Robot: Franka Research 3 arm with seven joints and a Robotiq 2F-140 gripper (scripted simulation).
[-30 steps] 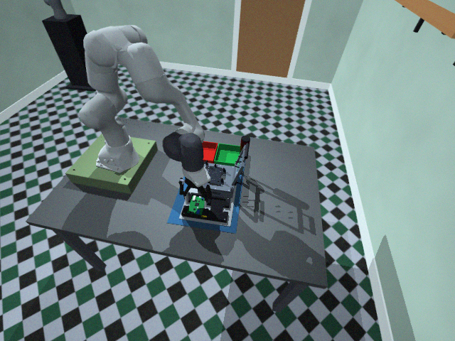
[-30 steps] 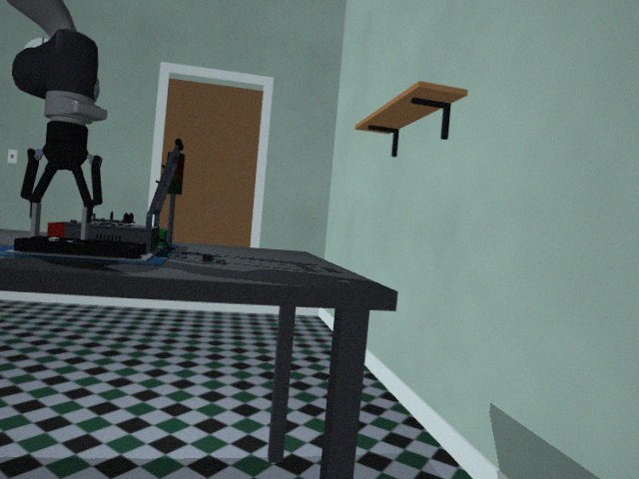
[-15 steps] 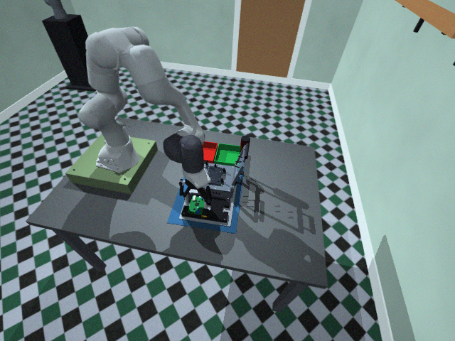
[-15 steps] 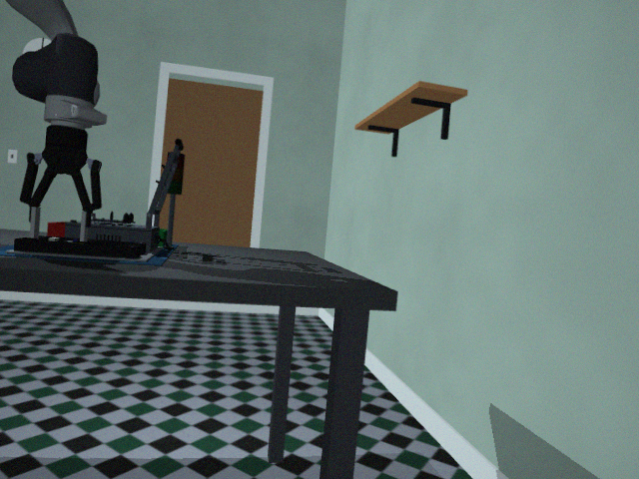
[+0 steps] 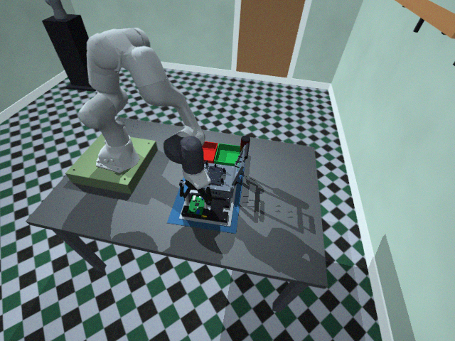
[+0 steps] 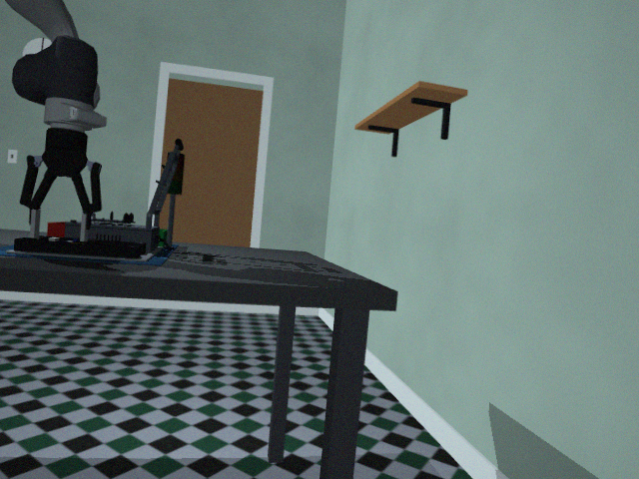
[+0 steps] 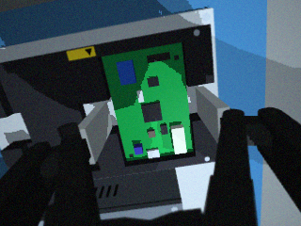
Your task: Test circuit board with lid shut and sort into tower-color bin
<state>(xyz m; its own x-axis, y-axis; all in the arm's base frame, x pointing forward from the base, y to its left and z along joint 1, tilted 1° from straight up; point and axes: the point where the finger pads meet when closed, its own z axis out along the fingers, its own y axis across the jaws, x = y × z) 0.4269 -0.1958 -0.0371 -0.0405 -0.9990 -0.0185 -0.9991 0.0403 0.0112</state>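
The green circuit board is 2 cm below my hand. The rest, counted from my hand: tester lid (19 cm ahead, 16 cm to the left, 14 cm above); then tester plate (17 cm to the left, 7 cm ahead, 3 cm above); then black latch hook (23 cm to the left, 5 cm above, 1 cm ahead).
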